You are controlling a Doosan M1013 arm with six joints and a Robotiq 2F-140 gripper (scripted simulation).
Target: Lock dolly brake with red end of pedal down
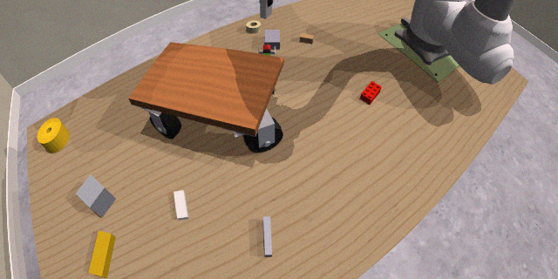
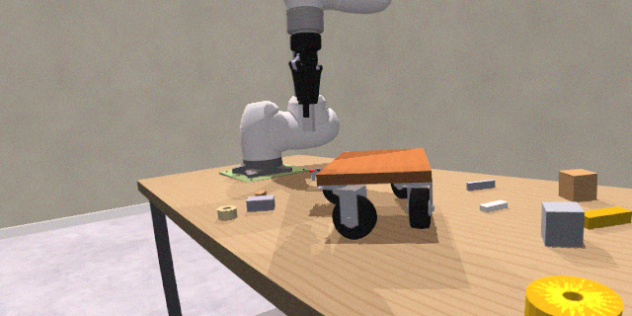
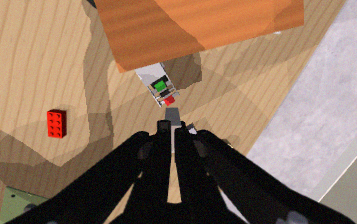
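The brake pedal lies 10 mm ahead of my hand, 10 mm to the left of it and 140 mm below it. Round my hand: cream ring: 50 mm behind, 210 mm to the right, 210 mm below; then small brown block: 170 mm behind, 80 mm to the right, 210 mm below; then grey block: 70 mm behind, 120 mm to the right, 210 mm below.
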